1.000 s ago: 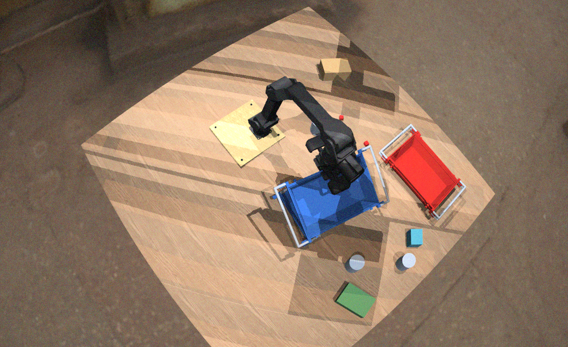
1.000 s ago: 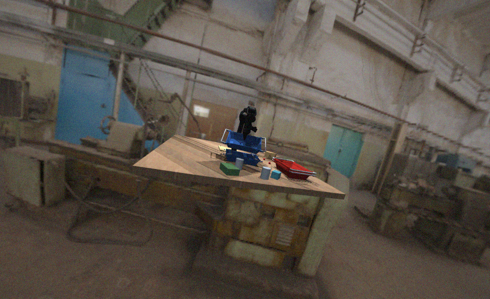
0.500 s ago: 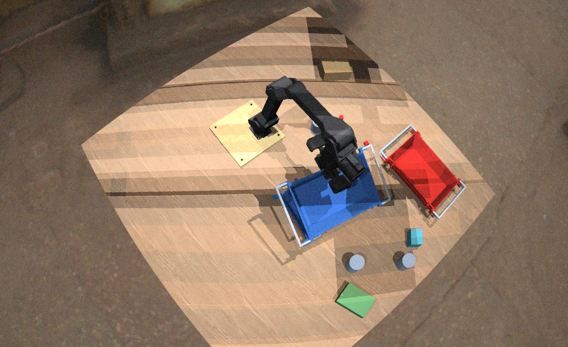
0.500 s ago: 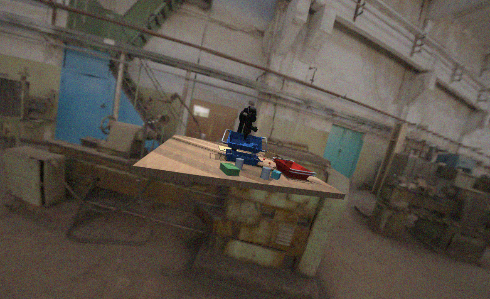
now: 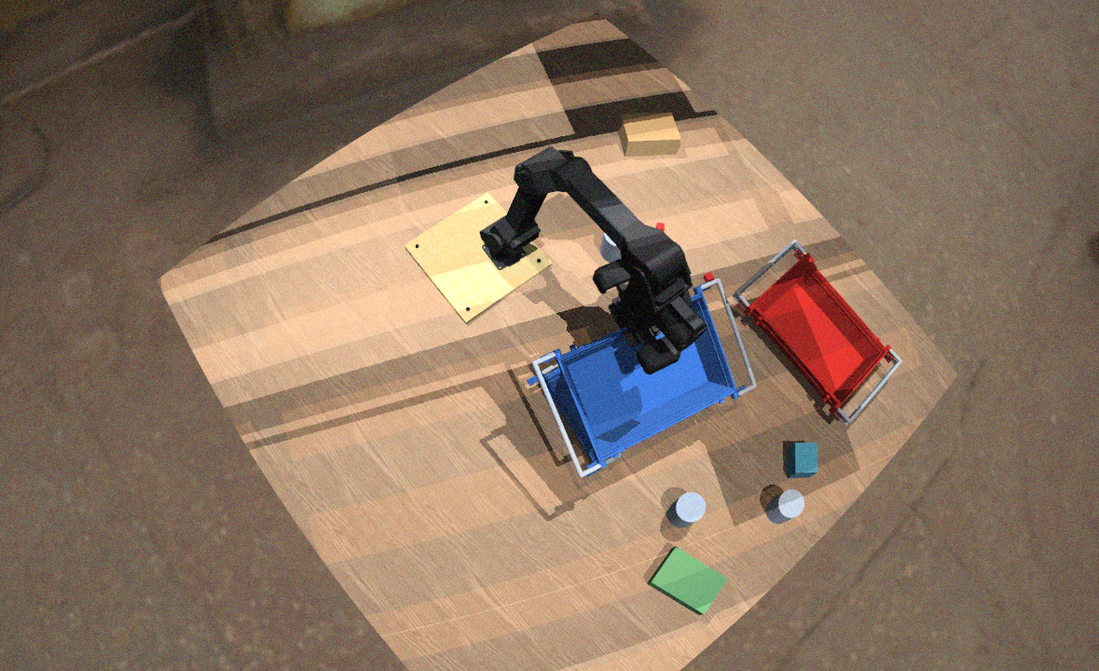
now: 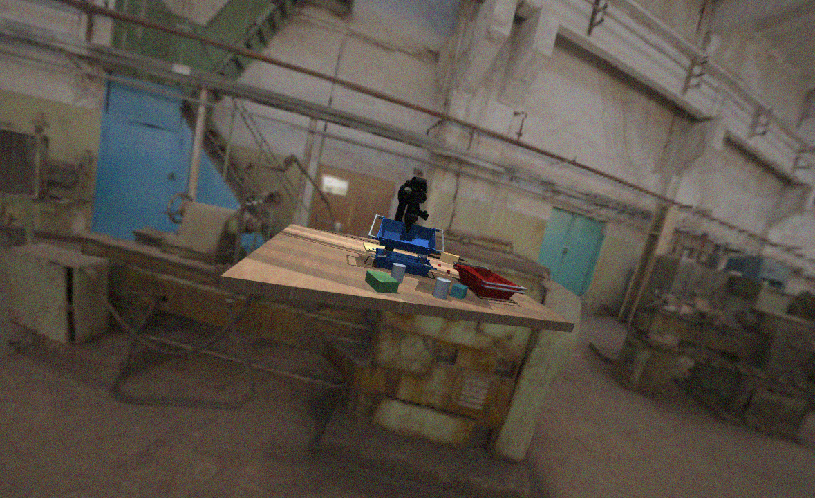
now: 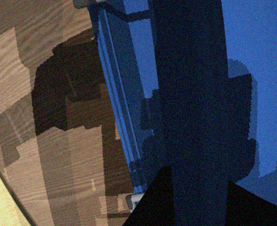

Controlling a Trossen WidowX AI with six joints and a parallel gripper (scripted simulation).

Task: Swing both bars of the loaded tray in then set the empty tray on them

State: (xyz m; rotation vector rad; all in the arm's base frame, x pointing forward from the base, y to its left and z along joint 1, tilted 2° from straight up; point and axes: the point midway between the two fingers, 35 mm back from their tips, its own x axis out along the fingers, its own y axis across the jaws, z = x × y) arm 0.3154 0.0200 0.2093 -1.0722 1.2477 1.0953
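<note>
My gripper tip is 80 mm short of the blue tray and 10 mm to the left of it. The rest, counted from my gripper tip: cyan cube: 370 mm ahead, 190 mm to the left, 150 mm below; green block: 410 mm ahead, 140 mm to the right, 160 mm below; tan box: 390 mm behind, 400 mm to the left, 150 mm below.
</note>
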